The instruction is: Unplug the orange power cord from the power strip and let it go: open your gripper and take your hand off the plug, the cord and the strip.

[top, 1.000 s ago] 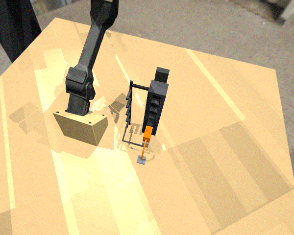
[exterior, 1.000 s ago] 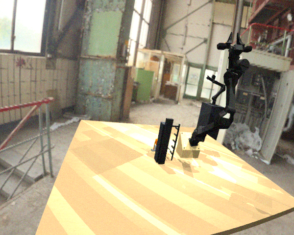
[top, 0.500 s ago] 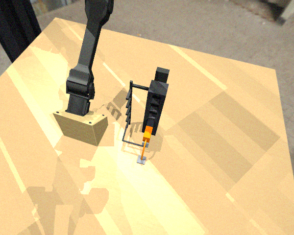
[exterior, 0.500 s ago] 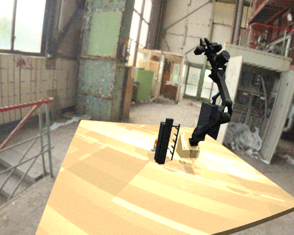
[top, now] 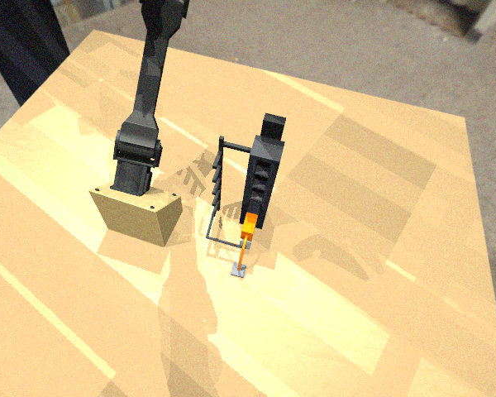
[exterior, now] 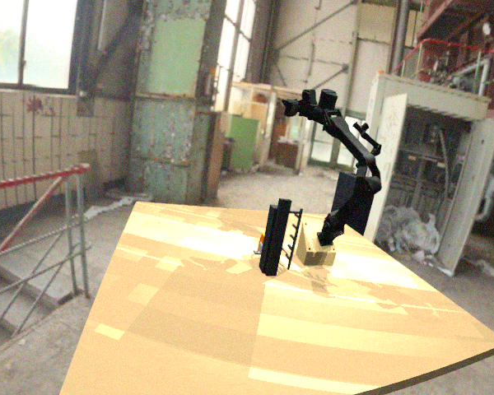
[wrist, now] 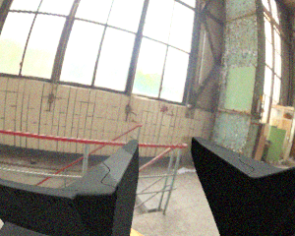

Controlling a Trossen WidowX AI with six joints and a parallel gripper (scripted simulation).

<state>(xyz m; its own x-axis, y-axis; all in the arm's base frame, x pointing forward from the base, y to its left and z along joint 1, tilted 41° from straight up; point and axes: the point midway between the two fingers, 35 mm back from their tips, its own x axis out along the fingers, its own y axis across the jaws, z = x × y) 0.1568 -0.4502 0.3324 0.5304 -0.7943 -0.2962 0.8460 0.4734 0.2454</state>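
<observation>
Right now my gripper tip is 540 mm above the orange plug, 150 mm to the right of it and 30 mm short of it. The rest, counted from my gripper tip: plate: 640 mm below, 60 mm to the left, 30 mm ahead.
</observation>
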